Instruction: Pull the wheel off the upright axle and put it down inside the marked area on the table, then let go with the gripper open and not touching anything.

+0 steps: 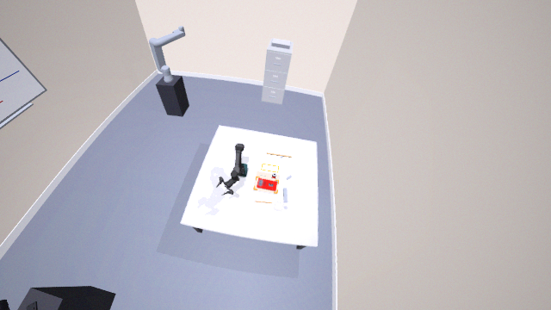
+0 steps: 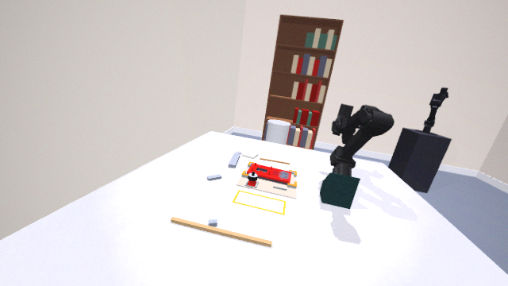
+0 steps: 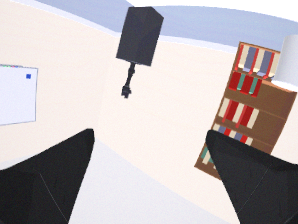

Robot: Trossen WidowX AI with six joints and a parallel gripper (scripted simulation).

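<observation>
Now: the wheel 48 cm ahead of my gripper tip, 38 cm to the left of it and 22 cm below it. Round my gripper tip: wooden strip 68 cm to the left, 52 cm ahead, 25 cm below; black axle 48 cm ahead, 38 cm to the left, 22 cm below.
</observation>
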